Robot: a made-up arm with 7 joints. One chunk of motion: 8 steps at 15 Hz.
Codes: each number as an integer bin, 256 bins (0 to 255) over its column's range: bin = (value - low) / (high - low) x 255, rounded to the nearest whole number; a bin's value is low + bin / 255 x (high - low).
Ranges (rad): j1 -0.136..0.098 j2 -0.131..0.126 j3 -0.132..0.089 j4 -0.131..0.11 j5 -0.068..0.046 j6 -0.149..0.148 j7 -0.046..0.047
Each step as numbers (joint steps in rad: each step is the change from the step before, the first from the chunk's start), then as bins.
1 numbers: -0.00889 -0.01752 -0.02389 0.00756 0.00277 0.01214 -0.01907
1 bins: 139 113 125 147 158 138 74
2 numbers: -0.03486 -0.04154 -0.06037 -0.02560 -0.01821 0.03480 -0.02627
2 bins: 110 89 83 112 111 158 54
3 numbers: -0.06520 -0.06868 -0.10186 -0.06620 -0.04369 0.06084 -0.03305
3 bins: 77 62 35 69 54 180 36
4 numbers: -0.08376 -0.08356 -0.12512 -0.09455 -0.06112 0.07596 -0.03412
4 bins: 57 47 8 39 15 193 33
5 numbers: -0.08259 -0.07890 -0.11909 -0.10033 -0.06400 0.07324 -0.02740
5 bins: 58 52 15 32 9 191 51
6 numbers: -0.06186 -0.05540 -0.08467 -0.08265 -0.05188 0.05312 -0.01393
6 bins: 81 75 55 51 36 174 88
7 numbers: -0.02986 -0.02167 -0.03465 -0.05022 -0.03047 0.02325 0.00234
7 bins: 116 108 112 85 84 148 133
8 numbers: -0.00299 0.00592 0.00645 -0.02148 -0.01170 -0.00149 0.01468
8 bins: 145 136 160 116 126 127 166
